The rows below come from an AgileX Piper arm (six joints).
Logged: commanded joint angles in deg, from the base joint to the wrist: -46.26, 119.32, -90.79, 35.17, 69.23, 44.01; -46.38, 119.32, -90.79, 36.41, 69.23, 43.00; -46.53, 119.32, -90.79, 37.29, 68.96, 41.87; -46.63, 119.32, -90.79, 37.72, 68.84, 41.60; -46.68, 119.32, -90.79, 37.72, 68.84, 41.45; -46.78, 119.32, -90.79, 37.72, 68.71, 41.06; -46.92, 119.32, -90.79, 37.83, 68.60, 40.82; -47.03, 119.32, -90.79, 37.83, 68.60, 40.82; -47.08, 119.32, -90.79, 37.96, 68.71, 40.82; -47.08, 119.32, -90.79, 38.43, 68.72, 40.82; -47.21, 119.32, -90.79, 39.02, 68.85, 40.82; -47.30, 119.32, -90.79, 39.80, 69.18, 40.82; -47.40, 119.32, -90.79, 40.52, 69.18, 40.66; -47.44, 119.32, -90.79, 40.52, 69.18, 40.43; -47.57, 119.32, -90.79, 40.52, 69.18, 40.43; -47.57, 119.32, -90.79, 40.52, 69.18, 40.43; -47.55, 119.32, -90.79, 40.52, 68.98, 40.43; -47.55, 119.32, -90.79, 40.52, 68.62, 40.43
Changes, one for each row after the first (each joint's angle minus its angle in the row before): -0.12, 0.00, 0.00, 1.24, 0.00, -1.01; -0.15, 0.00, 0.00, 0.88, -0.27, -1.13; -0.10, 0.00, 0.00, 0.43, -0.12, -0.27; -0.05, 0.00, 0.00, 0.00, 0.00, -0.15; -0.10, 0.00, 0.00, 0.00, -0.13, -0.39; -0.14, 0.00, 0.00, 0.11, -0.11, -0.24; -0.11, 0.00, 0.00, 0.00, 0.00, 0.00; -0.05, 0.00, 0.00, 0.13, 0.11, 0.00; 0.00, 0.00, 0.00, 0.47, 0.01, 0.00; -0.13, 0.00, 0.00, 0.59, 0.13, 0.00; -0.09, 0.00, 0.00, 0.78, 0.33, 0.00; -0.10, 0.00, 0.00, 0.72, 0.00, -0.16; -0.04, 0.00, 0.00, 0.00, 0.00, -0.23; -0.13, 0.00, 0.00, 0.00, 0.00, 0.00; 0.00, 0.00, 0.00, 0.00, 0.00, 0.00; 0.02, 0.00, 0.00, 0.00, -0.20, 0.00; 0.00, 0.00, 0.00, 0.00, -0.36, 0.00
